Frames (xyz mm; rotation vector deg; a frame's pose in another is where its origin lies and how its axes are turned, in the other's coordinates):
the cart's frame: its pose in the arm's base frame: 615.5 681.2 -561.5 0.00 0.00 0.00
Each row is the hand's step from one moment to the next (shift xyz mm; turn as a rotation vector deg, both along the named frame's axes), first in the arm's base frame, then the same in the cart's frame.
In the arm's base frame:
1: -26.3 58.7 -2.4 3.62 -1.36 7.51
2: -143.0 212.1 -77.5 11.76 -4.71 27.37
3: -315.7 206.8 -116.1 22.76 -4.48 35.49
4: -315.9 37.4 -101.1 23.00 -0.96 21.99
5: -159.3 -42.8 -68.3 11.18 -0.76 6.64
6: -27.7 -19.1 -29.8 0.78 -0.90 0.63
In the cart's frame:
1: -26.3 58.7 -2.4 3.62 -1.36 7.51
2: -143.0 212.1 -77.5 11.76 -4.71 27.37
3: -315.7 206.8 -116.1 22.76 -4.48 35.49
4: -315.9 37.4 -101.1 23.00 -0.96 21.99
5: -159.3 -42.8 -68.3 11.18 -0.76 6.64
6: -27.7 -19.1 -29.8 0.78 -0.90 0.63

